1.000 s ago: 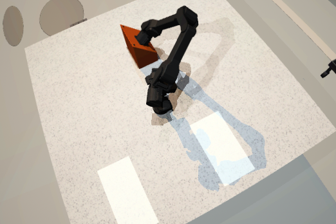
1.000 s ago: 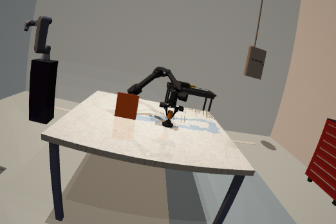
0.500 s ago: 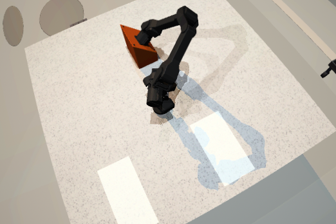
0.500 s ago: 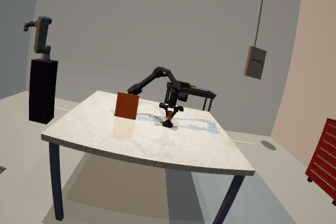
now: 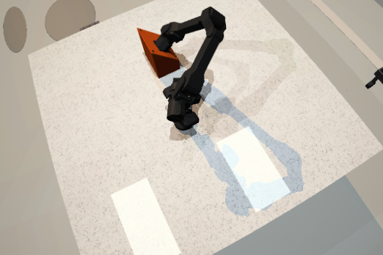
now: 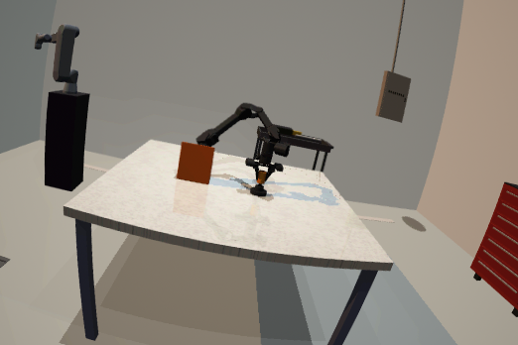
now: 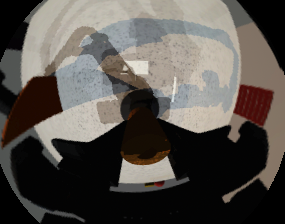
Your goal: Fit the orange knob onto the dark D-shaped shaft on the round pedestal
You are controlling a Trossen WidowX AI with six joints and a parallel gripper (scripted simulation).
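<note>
My gripper tip is 2 cm below the orange knob. Round my gripper tip: dark round pedestal (4 cm below).
</note>
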